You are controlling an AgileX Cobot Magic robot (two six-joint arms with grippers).
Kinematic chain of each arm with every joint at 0, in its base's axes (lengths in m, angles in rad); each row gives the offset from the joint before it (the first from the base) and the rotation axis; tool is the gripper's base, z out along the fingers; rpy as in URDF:
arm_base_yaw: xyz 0 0 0.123 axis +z
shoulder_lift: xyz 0 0 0 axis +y
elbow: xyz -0.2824 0 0.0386 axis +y
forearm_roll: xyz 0.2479 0 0.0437 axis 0.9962 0 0.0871
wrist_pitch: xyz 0 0 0 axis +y
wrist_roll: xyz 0.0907 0 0.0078 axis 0.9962 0 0.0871
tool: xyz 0 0 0 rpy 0 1.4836 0
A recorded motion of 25 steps. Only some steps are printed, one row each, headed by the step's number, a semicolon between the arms.
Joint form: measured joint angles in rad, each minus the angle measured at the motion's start. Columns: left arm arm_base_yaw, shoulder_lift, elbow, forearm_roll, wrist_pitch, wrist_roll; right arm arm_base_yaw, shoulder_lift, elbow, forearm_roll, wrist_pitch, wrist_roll.
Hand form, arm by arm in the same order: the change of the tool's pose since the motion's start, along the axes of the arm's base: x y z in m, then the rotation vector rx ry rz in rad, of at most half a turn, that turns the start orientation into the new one. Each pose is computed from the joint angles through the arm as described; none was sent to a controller.
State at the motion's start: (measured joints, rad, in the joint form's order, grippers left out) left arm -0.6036 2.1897 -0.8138 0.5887 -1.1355 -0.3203; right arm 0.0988 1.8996 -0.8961 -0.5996 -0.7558 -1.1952
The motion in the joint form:
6: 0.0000 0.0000 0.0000 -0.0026 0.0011 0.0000; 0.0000 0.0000 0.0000 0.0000 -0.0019 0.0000
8: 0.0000 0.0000 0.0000 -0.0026 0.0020 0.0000; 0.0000 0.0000 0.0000 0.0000 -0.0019 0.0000
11: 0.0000 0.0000 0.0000 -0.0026 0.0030 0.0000; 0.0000 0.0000 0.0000 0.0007 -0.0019 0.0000
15: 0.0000 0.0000 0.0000 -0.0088 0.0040 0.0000; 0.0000 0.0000 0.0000 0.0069 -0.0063 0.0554
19: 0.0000 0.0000 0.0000 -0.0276 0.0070 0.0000; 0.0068 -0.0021 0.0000 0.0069 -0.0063 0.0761
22: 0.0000 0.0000 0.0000 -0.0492 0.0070 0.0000; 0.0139 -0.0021 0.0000 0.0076 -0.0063 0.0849
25: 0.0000 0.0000 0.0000 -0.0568 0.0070 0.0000; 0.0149 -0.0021 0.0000 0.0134 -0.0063 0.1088
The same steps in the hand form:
6: 0.0002 0.0001 -0.0001 0.0004 0.0008 0.0027; 0.0000 0.0001 0.0002 0.0010 -0.0015 0.0007
8: 0.0002 0.0001 -0.0001 0.0012 0.0012 0.0028; 0.0000 0.0001 0.0002 0.0010 -0.0015 0.0007
11: 0.0002 0.0001 -0.0002 0.0021 0.0016 0.0030; 0.0000 0.0000 0.0002 0.0014 -0.0014 0.0001
15: 0.0007 0.0004 -0.0002 0.0016 0.0029 0.0091; 0.0002 -0.0001 0.0007 0.0546 0.0217 -0.0160
19: 0.0021 0.0011 -0.0003 0.0000 0.0071 0.0276; -0.0004 0.0024 0.0015 0.0724 0.0296 -0.0139
22: 0.0037 0.0018 0.0000 -0.0050 0.0106 0.0483; -0.0009 0.0050 0.0015 0.0802 0.0341 -0.0093
25: 0.0042 0.0021 0.0001 -0.0067 0.0118 0.0556; -0.0008 0.0051 0.0016 0.1040 0.0458 -0.0183

